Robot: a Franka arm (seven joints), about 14 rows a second.
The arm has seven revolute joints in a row. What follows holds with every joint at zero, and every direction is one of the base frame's.
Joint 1 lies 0.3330 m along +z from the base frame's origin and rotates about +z.
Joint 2 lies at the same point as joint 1 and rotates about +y.
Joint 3 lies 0.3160 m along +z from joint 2 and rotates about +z.
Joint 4 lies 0.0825 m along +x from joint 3 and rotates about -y.
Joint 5 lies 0.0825 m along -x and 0.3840 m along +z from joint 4 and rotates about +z.
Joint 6 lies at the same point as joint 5 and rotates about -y.
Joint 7 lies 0.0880 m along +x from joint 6 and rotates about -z.
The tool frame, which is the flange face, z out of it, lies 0.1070 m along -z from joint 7; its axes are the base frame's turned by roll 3.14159, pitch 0.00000 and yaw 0.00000 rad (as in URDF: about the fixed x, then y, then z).
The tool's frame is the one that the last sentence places.
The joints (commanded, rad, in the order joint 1, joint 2, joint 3, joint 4, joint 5, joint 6, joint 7), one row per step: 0.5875, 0.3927, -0.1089, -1.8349, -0.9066, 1.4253, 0.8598; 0.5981, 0.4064, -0.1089, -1.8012, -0.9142, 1.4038, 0.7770; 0.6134, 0.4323, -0.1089, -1.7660, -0.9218, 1.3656, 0.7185; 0.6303, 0.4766, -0.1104, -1.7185, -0.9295, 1.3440, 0.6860; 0.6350, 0.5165, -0.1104, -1.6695, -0.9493, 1.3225, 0.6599; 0.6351, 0.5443, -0.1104, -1.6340, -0.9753, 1.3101, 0.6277; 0.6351, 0.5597, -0.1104, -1.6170, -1.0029, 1.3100, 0.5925; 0.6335, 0.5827, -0.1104, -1.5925, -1.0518, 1.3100, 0.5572; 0.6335, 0.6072, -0.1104, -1.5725, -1.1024, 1.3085, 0.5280
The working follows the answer.
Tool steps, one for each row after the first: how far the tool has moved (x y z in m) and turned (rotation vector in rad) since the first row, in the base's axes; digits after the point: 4 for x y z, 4 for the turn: 0.0045, 0.0079, 0.0063, -0.0076, 0.0625, 0.0321; 0.0068, 0.0170, 0.0069, -0.0337, 0.1162, 0.0471; 0.0125, 0.0299, 0.0009, -0.0555, 0.1444, 0.0642; 0.0213, 0.0366, -0.0015, -0.0823, 0.1574, 0.0741; 0.0294, 0.0397, -0.0018, -0.1074, 0.1731, 0.0895; 0.0349, 0.0413, -0.0021, -0.1284, 0.1937, 0.1140; 0.0439, 0.0428, -0.0023, -0.1678, 0.2063, 0.1463; 0.0515, 0.0446, -0.0048, -0.2132, 0.2183, 0.1767
Tool pose at each row, in the base's axes (x y z in m, rotation vector in rad; rounded; the steps above come from the unrounded poses): 0.5420, 0.1809, 0.3277, 1.9384, -0.1191, -0.0012; 0.5466, 0.1888, 0.3340, 1.9304, -0.0464, -0.0399; 0.5488, 0.1979, 0.3346, 1.9022, 0.0037, -0.0800; 0.5545, 0.2107, 0.3286, 1.8792, 0.0388, -0.0942; 0.5633, 0.2175, 0.3263, 1.8518, 0.0566, -0.0981; 0.5714, 0.2206, 0.3259, 1.8261, 0.0813, -0.1010; 0.5769, 0.2222, 0.3256, 1.8039, 0.1177, -0.1030; 0.5859, 0.2237, 0.3254, 1.7640, 0.1555, -0.0911; 0.5935, 0.2255, 0.3229, 1.7176, 0.1905, -0.0795

